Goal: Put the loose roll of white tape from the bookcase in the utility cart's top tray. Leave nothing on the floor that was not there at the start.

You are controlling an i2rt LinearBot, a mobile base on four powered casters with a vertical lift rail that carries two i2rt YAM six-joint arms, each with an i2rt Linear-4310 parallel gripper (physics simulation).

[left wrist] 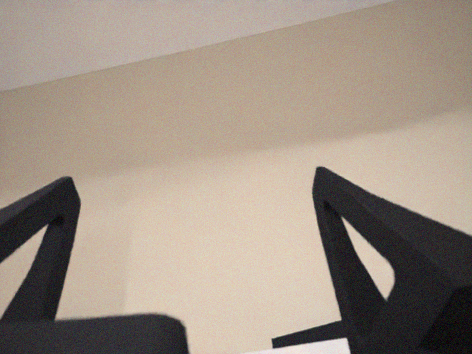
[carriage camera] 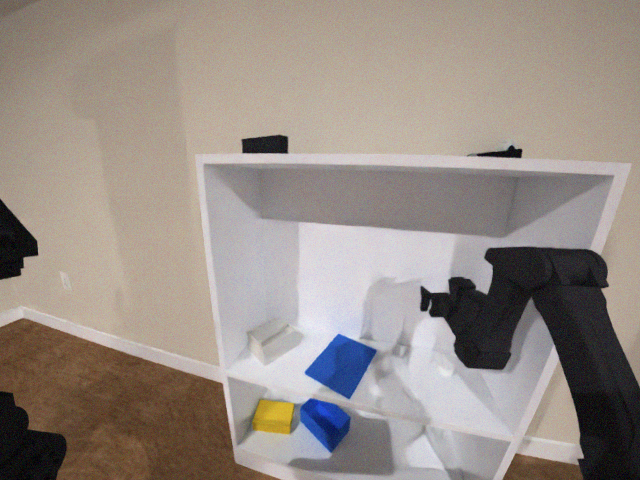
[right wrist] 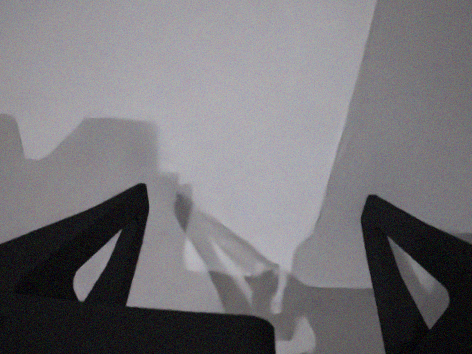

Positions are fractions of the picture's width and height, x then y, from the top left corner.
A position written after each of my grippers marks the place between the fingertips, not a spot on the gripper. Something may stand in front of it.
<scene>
In view: my left gripper (left wrist: 0.42,0.52), my right gripper (carriage camera: 0.68,0.60), a flat blue box (carriage camera: 0.53,0.77), a blue bin (carriage camera: 0.51,0.88), a yellow block (carriage camera: 0.42,0.87), a white box (carriage camera: 0.42,0.71) and a white bookcase (carriage camera: 0.53,0.51).
My right gripper also shows in the right wrist view (right wrist: 0.54,0.57). The white bookcase shows as well in the right wrist view (right wrist: 0.55,0.39). The left wrist view misses the flat blue box: it is out of frame. The right wrist view misses the flat blue box: it is out of frame.
</scene>
